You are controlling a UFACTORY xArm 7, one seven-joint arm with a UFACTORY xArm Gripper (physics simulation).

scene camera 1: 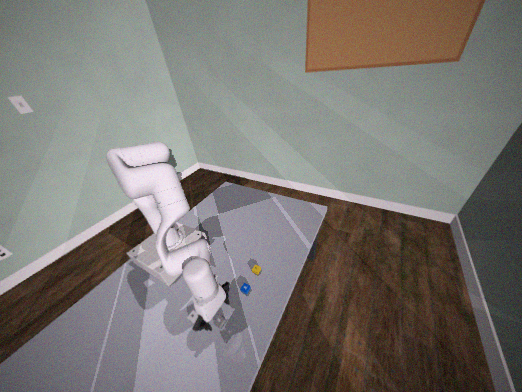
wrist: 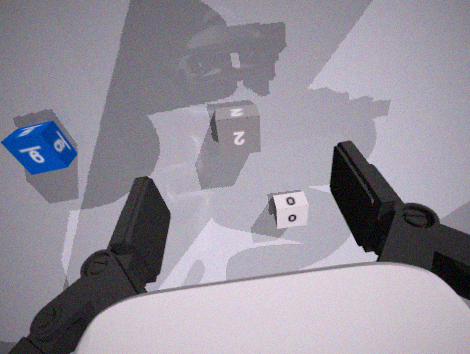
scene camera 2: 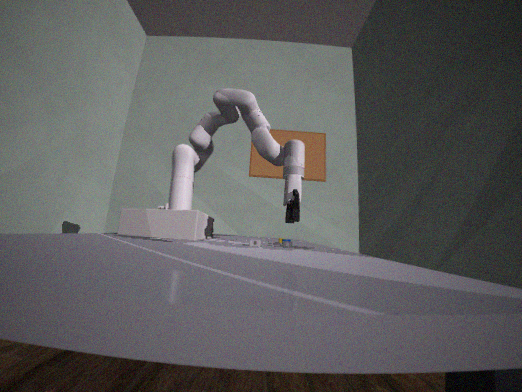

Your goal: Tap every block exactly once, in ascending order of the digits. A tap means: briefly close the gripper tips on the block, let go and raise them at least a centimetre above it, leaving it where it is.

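Note:
My gripper [scene camera 1: 214, 308] [scene camera 2: 293, 221] [wrist: 244, 180] is open and empty, well above the table. A grey block [scene camera 1: 221, 321] [wrist: 237, 132] marked 2 lies below and between the fingers in the wrist view. A smaller white block [scene camera 1: 192, 316] [scene camera 2: 255, 243] [wrist: 291, 210] marked 0 lies nearer the right finger there. A blue block [scene camera 1: 245, 288] [scene camera 2: 286, 240] [wrist: 40, 147] lies to the left in the wrist view; its barred digit looks like an upside-down 9, the bar being its underline. A yellow block [scene camera 1: 256, 269] [scene camera 2: 281, 241] lies beyond the blue one; its digit is unreadable.
The blocks lie apart on the grey table [scene camera 1: 175, 367] [scene camera 2: 150, 310]. The arm's pale base box [scene camera 1: 170, 280] [scene camera 2: 150, 223] stands at the table's back. Shadows of the arm and gripper fall across the table around the blocks. The table's long edge runs beyond the yellow and blue blocks.

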